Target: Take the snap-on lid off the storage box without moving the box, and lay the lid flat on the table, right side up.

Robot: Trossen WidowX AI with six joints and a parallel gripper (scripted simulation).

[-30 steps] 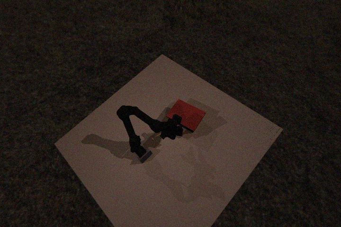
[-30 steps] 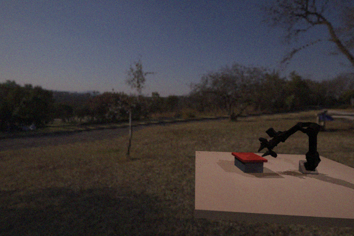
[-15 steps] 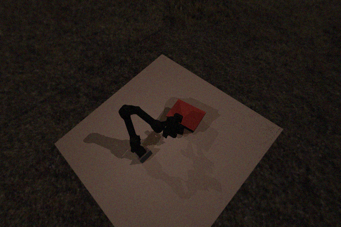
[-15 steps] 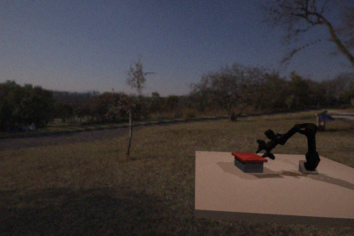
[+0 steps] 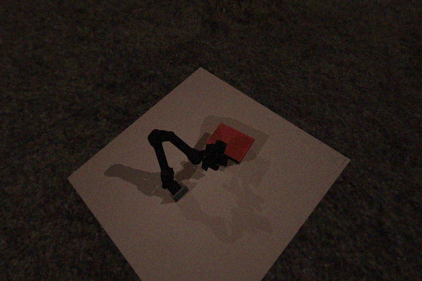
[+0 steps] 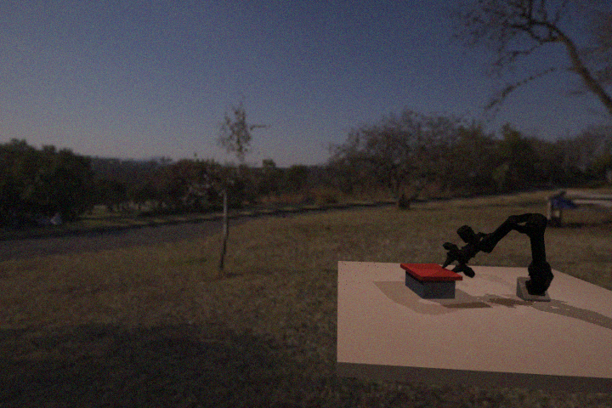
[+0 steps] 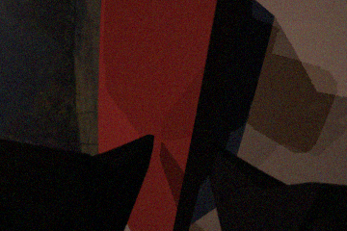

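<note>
My gripper tip is 70 mm short of the red lid and 20 mm to the right of it. The rest, counted from my gripper tip: grey-blue storage box 70 mm ahead, 40 mm below, 20 mm to the left.
</note>
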